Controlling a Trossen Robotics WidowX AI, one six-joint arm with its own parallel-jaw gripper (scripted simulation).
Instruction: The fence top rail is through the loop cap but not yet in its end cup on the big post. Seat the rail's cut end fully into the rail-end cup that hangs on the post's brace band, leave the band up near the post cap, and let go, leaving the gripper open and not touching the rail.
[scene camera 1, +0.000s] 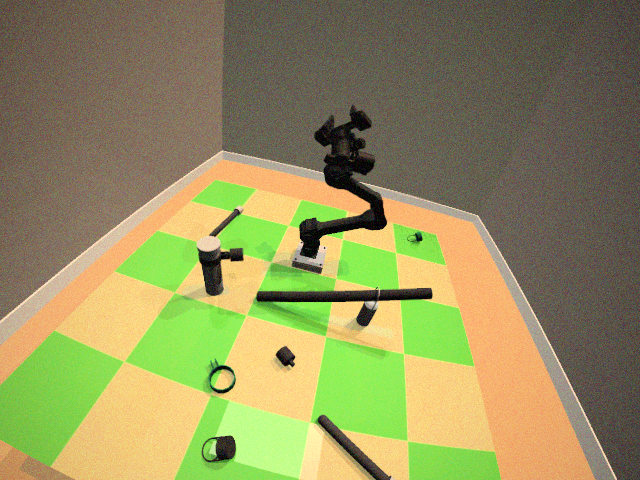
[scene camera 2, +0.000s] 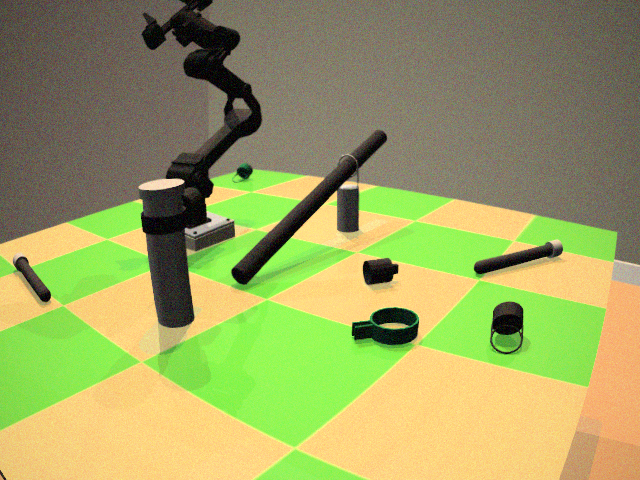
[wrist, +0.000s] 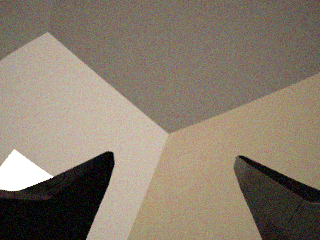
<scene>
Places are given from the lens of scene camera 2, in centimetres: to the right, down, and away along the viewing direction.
dark top rail (scene camera 2: 260, 254): -10, 2, 87
spare cup (scene camera 2: 375, 271): 9, 5, 84
spare loop cap (scene camera 2: 508, 319): 26, 11, 64
short line post (scene camera 2: 348, 196): 6, -9, 110
big post (scene camera 2: 167, 256): -21, 2, 67
The marked spots on the big post and the spare cup are 34 cm apart.
</scene>
